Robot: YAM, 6 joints.
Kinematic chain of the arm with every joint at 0, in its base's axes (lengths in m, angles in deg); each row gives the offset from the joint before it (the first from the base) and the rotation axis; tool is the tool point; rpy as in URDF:
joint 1: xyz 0 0 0.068 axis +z
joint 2: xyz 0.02 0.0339 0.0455 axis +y
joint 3: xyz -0.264 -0.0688 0 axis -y
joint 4: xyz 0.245 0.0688 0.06 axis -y
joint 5: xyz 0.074 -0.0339 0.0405 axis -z
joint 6: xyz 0.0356 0 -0.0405 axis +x
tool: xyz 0 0 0 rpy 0 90 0
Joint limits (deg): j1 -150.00..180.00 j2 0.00..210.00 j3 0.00..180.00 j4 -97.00..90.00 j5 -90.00..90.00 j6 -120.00..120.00
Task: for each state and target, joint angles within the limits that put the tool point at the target. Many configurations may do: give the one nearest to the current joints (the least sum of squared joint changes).
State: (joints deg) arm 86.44 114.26 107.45 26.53 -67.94 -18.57
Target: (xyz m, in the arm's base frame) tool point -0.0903 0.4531 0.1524
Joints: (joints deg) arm 97.10 125.39 78.63 19.72 -70.79 -18.57
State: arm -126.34 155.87 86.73 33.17 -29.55 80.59
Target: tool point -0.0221 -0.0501 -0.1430
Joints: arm -130.73 176.33 31.42 16.97 -26.60 80.59
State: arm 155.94 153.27 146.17 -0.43 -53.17 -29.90
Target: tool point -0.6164 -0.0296 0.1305
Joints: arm 180.00 165.42 146.70 1.56 -56.25 -29.90
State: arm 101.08 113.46 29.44 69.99 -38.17 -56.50
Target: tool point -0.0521 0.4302 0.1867
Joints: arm 94.24 119.50 61.67 68.35 -34.41 -56.50
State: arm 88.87 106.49 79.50 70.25 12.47 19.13
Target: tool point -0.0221 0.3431 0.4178
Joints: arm 94.98 91.71 67.73 75.55 12.57 19.13
